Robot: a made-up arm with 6 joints. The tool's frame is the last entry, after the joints. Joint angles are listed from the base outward. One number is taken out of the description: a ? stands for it. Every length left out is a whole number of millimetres.
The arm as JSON. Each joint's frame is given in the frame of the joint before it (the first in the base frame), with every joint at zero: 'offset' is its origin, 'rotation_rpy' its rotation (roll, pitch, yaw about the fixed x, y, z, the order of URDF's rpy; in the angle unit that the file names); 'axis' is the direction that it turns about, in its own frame. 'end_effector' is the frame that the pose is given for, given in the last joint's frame.
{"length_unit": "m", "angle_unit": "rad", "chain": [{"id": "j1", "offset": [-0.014, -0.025, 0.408], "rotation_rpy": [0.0, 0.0, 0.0], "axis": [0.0, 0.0, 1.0]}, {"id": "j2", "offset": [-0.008, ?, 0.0], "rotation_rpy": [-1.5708, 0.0, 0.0], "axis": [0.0, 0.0, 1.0]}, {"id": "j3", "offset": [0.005, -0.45, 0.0], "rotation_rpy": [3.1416, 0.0, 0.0], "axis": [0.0, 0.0, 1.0]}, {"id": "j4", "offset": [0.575, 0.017, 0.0], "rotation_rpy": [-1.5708, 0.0, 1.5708], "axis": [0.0, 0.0, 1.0]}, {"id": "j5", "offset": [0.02, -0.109, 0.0], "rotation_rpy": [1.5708, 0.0, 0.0], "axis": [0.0, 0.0, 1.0]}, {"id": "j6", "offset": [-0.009, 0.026, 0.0], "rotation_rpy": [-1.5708, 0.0, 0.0], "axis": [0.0, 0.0, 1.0]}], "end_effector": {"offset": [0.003, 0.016, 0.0], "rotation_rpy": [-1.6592, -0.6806, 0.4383]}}
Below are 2 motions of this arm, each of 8 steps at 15 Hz.
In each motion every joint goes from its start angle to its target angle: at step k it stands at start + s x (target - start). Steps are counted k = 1, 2, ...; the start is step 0. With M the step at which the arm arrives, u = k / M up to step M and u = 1 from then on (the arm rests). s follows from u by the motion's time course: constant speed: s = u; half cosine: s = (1 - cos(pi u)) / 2; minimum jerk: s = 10 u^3 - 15 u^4 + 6 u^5.
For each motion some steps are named. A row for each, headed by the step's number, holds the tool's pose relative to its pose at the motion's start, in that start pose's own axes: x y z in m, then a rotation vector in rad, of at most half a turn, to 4 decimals.
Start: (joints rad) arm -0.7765 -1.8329 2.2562 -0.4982 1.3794 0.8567
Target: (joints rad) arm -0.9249 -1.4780 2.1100 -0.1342 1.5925 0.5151
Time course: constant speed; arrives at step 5
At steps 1, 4, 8:
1: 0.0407 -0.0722 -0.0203 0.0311 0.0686 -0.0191
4: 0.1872 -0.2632 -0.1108 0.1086 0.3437 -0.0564
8: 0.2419 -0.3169 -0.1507 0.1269 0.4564 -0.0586

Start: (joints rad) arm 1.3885 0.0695 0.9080 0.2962 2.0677 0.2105
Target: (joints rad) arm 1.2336 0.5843 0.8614 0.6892 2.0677 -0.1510
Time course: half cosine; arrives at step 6
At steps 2, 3, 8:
2: 0.1033 -0.0684 -0.0100 0.0204 0.2271 0.0804
3: 0.2116 -0.1265 -0.0343 0.0272 0.4485 0.1797
8: 0.4367 -0.2056 -0.1216 -0.0028 0.8647 0.4326

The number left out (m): -0.051
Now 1 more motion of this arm.
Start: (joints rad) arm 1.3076 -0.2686 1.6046 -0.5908 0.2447 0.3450
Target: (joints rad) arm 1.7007 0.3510 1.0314 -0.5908 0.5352 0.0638
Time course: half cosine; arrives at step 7
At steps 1, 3, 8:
1: -0.0282 -0.0403 0.0003 -0.0197 0.0088 0.0522
3: -0.1545 -0.3471 0.0351 -0.1463 0.0716 0.4064
8: -0.0589 -0.9009 0.2070 -0.3076 0.1906 1.0301

